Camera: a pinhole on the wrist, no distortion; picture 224 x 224 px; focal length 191.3 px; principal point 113.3 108.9 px. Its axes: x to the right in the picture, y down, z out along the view. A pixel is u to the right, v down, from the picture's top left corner.
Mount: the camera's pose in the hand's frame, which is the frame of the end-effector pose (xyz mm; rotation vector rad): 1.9 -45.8 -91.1 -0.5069 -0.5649 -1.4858
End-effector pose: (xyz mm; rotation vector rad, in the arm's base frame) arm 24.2 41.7 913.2 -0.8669 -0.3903 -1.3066
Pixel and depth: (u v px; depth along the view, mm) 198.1 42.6 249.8
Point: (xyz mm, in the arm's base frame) 59.0 231.0 948.0
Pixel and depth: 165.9 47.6 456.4
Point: 188.2 402.3 968.6
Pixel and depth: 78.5 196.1 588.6
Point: 545.2 107.6 1139.4
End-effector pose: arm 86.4 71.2 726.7 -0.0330 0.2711 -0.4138
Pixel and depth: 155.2 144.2 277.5
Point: 200.3 127.7 866.1
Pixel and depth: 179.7 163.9 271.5
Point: 217.5 89.9 878.4
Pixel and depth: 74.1 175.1 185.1
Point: 186.0 141.0 731.7
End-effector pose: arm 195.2 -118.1 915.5 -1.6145 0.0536 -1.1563
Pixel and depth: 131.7 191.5 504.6
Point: 652.6 -85.9 881.7
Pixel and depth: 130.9 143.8 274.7
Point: 367.4 -85.5 867.5
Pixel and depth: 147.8 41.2 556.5
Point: 467.3 200.4 634.3
